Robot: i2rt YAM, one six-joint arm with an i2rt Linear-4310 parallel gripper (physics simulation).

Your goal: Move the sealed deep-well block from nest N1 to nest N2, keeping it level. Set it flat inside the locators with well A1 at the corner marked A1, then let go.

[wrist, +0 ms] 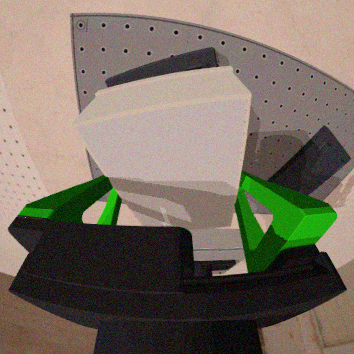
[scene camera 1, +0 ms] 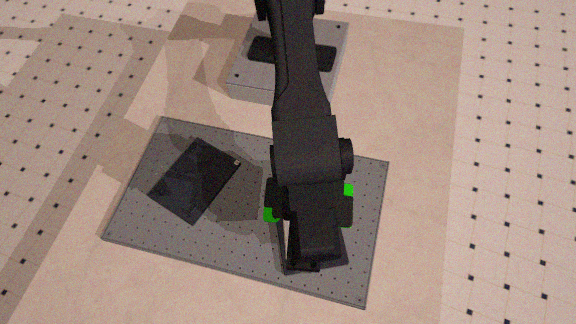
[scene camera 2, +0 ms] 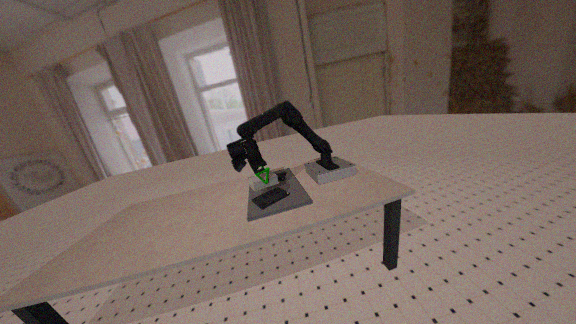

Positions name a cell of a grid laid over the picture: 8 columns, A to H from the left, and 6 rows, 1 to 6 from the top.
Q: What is my gripper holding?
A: A deep-well block.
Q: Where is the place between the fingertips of my gripper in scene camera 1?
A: At E4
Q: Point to a deep-well block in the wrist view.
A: D3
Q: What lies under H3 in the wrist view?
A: A dark nest plate.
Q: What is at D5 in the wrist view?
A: My gripper.
